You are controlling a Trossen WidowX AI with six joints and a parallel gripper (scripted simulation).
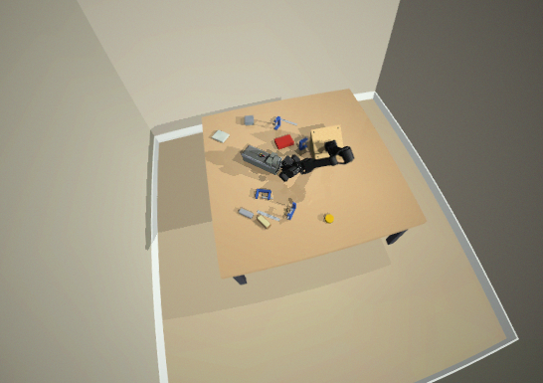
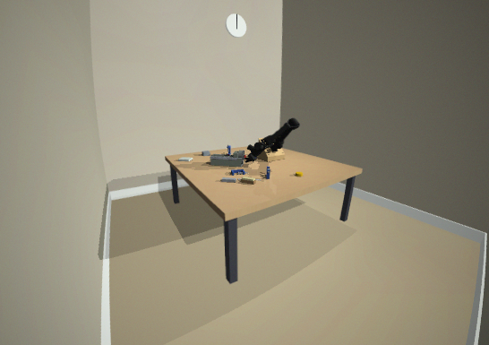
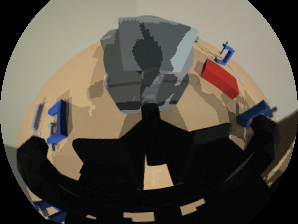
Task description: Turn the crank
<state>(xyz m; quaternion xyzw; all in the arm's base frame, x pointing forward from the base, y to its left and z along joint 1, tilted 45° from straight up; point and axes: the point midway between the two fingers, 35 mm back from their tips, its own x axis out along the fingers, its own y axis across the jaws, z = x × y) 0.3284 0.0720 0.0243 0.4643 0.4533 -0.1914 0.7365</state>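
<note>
The dark crank handle is 1 cm behind my gripper tip, 1 cm to the left of it and 3 cm above it. The rest, counted from my gripper tip: red pointer (10 cm ahead, 10 cm to the right, 5 cm above); then tan block (20 cm ahead, 32 cm to the left, 1 cm below); then yellow disc (19 cm behind, 41 cm to the left, 2 cm below).
</note>
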